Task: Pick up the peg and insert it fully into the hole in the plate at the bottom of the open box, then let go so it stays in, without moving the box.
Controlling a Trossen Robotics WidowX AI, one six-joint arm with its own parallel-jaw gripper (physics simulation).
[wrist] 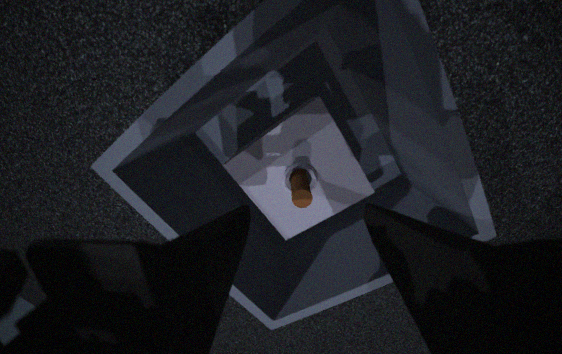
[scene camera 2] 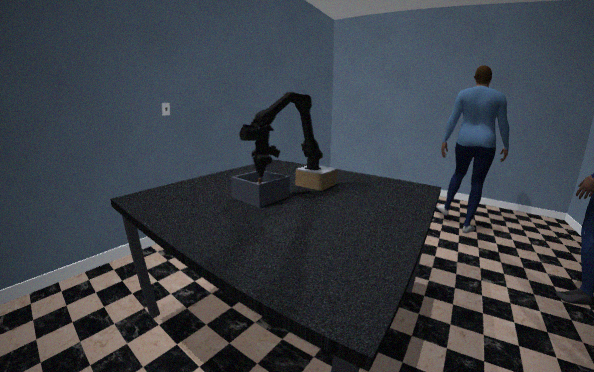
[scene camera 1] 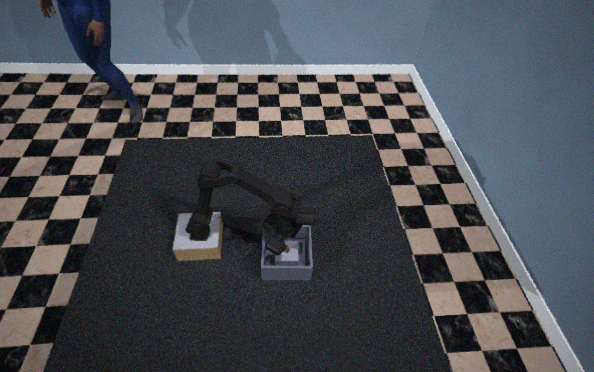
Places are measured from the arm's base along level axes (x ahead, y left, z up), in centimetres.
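Pixels of known places: gripper, between the fingertips: (wrist: pixel 306 212) (scene camera 2: pixel 260 175) (scene camera 1: pixel 287 244); arm's base, origin of its link: (scene camera 2: pixel 312 168) (scene camera 1: pixel 200 233).
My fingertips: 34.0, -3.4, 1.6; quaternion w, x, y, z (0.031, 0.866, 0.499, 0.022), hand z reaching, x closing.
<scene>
For each thing: its top centre in the pictures, then the offset to it from my fingertips, as dx, dy, dz. Level surfaces: height alone.
- orange-brown peg, centre of its top: (wrist: pixel 302 198) (scene camera 1: pixel 287 247) (scene camera 2: pixel 259 178) +0.0, -0.2, -1.7
- pale square plate, centre of its top: (wrist: pixel 300 180) (scene camera 1: pixel 286 250) -0.1, +0.0, -4.4
- grey-blue open box, centre of its top: (wrist: pixel 304 204) (scene camera 1: pixel 287 245) (scene camera 2: pixel 260 176) -0.1, +0.0, -0.7
- black table, height of its surface: dz -10.5
The orange-brown peg (scene camera 1: pixel 286 248) (scene camera 2: pixel 259 180) (wrist: pixel 301 192) stands with its lower end in the round hole of the pale square plate (scene camera 1: pixel 290 257) (wrist: pixel 340 150). A length of it sticks up above the plate; how deep its lower end sits is hidden. The plate lies at the bottom of the grey-blue open box (scene camera 1: pixel 286 273) (scene camera 2: pixel 245 193) (wrist: pixel 330 302). My gripper (scene camera 1: pixel 281 248) (scene camera 2: pixel 260 173) (wrist: pixel 306 212) is open and empty above the peg. In the wrist view its dark fingers are well apart, one on each side of the peg, and touch neither it nor the plate.
The box walls surround the plate and the peg. The arm's base stands on a tan block with a white top (scene camera 1: pixel 216 235) (scene camera 2: pixel 317 179), beside the box on the black table (scene camera 1: pixel 225 320) (scene camera 2: pixel 320 240). People stand on the checkered floor beyond the table.
</scene>
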